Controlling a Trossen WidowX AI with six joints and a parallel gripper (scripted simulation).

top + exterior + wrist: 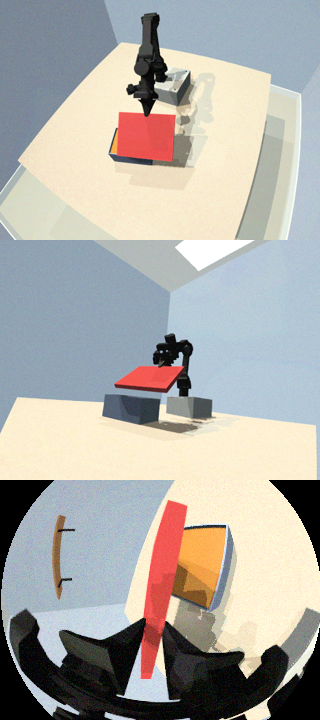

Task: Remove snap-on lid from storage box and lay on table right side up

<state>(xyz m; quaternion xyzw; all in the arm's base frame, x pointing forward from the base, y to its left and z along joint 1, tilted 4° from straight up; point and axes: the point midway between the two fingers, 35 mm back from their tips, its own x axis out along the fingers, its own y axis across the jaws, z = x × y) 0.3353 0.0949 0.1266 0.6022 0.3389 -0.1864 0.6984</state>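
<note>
My gripper tip is now 7 cm short of the red lid, 4 cm above it and 2 cm to the right of it. Round my gripper tip: storage box 18 cm below, 8 cm to the right, 8 cm ahead.
</note>
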